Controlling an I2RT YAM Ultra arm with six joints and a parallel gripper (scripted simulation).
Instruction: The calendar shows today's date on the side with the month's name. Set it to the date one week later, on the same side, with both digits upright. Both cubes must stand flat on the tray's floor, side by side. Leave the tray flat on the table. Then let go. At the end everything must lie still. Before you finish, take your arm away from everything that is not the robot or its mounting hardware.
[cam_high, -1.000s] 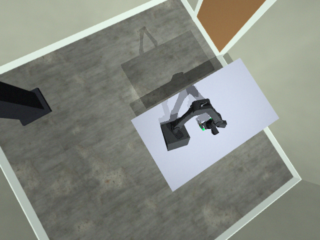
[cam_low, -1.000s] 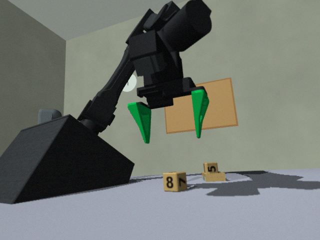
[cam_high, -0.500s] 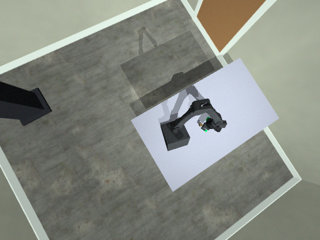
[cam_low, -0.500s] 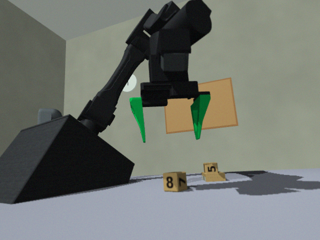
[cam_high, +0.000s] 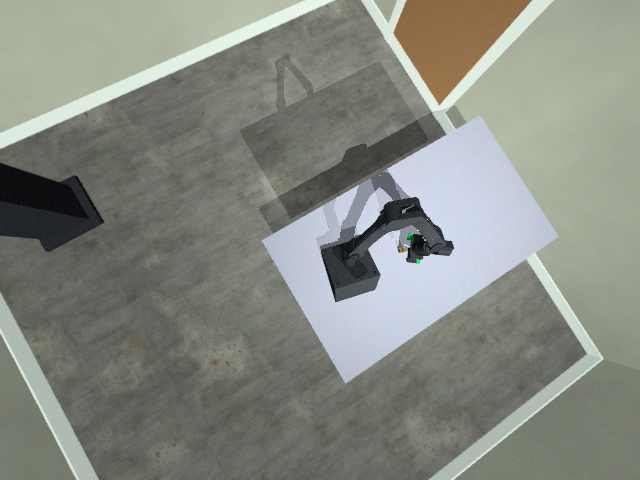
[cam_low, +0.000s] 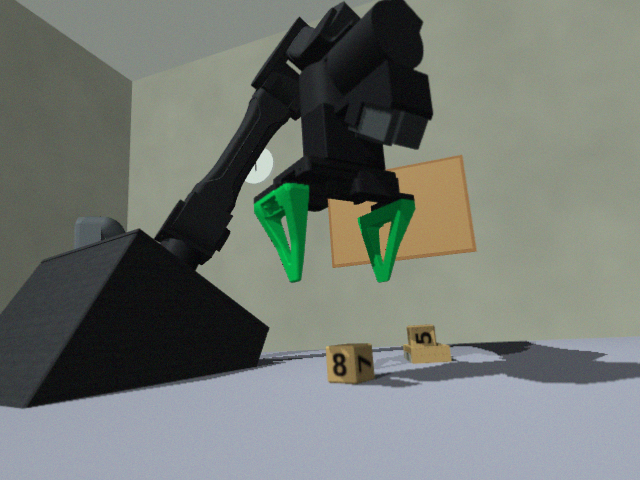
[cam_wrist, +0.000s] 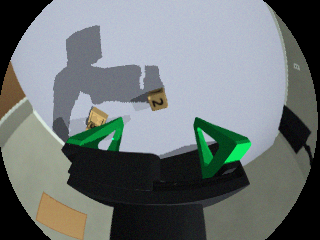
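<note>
Right now my hand is 80 mm above the wooden cube. Round my hand: wooden tray 50 mm ahead, 160 mm to the left, 80 mm below.
</note>
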